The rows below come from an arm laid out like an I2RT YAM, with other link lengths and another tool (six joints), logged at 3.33 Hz.
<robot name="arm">
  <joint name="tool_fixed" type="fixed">
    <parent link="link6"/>
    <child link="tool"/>
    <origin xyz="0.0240 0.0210 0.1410" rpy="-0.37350 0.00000 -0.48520"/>
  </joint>
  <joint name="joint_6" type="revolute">
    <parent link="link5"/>
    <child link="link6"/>
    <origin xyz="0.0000 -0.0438 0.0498" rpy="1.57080 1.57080 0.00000"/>
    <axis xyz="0 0 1"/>
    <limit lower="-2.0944" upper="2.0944"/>
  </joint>
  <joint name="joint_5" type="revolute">
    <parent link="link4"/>
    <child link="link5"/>
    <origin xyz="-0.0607 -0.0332 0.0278" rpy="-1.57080 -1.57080 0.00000"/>
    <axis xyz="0 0 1"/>
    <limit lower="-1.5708" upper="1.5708"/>
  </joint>
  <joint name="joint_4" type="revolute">
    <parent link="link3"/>
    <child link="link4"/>
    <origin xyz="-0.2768 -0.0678 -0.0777"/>
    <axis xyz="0 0 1"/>
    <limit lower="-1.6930" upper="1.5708"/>
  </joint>
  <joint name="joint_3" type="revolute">
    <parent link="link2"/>
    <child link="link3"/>
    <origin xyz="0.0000 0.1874 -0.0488" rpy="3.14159 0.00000 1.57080"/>
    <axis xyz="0 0 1"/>
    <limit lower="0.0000" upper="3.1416"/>
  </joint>
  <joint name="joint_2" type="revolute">
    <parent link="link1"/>
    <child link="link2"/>
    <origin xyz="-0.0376 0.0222 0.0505" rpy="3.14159 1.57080 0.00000"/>
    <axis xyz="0 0 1"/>
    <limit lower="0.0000" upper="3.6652"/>
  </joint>
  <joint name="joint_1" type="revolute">
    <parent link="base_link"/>
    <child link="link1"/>
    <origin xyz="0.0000 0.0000 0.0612" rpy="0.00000 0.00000 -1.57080"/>
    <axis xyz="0 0 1"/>
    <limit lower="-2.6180" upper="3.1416"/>
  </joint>
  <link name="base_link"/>
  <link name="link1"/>
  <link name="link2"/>
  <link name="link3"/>
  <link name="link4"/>
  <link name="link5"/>
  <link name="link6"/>
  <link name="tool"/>
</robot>
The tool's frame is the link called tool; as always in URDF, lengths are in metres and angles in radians.
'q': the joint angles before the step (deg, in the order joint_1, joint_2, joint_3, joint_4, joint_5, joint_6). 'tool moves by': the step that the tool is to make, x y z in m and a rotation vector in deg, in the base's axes. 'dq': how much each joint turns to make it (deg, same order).
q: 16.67 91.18 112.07 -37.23 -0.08 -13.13
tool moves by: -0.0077 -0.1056 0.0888 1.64 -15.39 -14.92
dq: -10.31 -5.66 0.33 9.42 4.83 -0.74
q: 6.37 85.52 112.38 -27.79 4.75 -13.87
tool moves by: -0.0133 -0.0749 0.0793 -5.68 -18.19 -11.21
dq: -9.27 -0.16 0.02 18.42 1.09 -6.45
